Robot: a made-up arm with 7 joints.
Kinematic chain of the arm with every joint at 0, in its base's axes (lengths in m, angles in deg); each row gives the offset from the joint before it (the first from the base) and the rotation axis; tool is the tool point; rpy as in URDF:
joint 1: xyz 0 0 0.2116 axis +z
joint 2: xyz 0 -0.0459 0.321 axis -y
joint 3: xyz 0 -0.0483 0.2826 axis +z
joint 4: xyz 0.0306 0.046 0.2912 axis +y
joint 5: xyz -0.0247 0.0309 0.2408 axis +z
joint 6: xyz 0 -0.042 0.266 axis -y
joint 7: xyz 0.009 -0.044 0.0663 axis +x
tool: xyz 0 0 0 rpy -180 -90 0
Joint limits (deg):
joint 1: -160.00..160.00
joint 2: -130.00..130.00
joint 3: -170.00..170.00
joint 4: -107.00..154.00
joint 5: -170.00..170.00
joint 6: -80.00..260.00
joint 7: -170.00..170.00
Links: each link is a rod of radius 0.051 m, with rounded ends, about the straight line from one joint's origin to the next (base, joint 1, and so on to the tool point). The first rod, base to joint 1, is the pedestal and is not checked.
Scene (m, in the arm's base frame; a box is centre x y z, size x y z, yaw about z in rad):
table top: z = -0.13
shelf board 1: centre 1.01 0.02 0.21 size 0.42 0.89 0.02 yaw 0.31
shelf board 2: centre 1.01 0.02 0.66 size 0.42 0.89 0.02 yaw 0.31
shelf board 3: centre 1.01 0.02 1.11 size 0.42 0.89 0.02 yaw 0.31
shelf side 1: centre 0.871 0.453 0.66 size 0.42 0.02 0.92 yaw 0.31
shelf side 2: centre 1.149 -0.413 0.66 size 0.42 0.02 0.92 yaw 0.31
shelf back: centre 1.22 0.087 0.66 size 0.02 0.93 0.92 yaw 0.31
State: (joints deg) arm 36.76 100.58 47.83 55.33 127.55 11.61 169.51
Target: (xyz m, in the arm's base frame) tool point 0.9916 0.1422 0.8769
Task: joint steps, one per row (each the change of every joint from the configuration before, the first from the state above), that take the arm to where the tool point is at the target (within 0.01 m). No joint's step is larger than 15 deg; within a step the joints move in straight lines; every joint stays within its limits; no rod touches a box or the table.
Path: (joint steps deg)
1: -5.46 -13.11 -5.11 6.01 -0.91 0.79 0.00
2: -5.46 -13.11 -5.11 6.01 -0.91 0.79 0.00
3: -5.45 -13.11 -5.11 6.00 -0.91 0.78 0.00
4: -5.46 -13.11 -5.11 6.01 -0.91 0.79 0.00
5: -5.46 -13.11 -5.11 6.01 -0.91 0.79 0.00
6: -5.46 -13.11 -5.10 6.01 -0.91 0.79 0.00
7: -5.45 -13.11 -5.11 6.00 -0.92 0.78 0.00
8: -5.46 -13.11 -5.11 6.01 -0.91 0.79 0.00
9: 3.13 -10.26 -1.25 -14.88 1.25 -1.58 0.00
10: 3.13 -10.27 -1.25 -14.88 1.24 -1.58 0.00
11: 3.13 -10.26 -1.25 -14.88 1.25 -1.57 0.00
12: 3.13 -10.27 -1.24 -14.89 1.24 -1.58 0.00

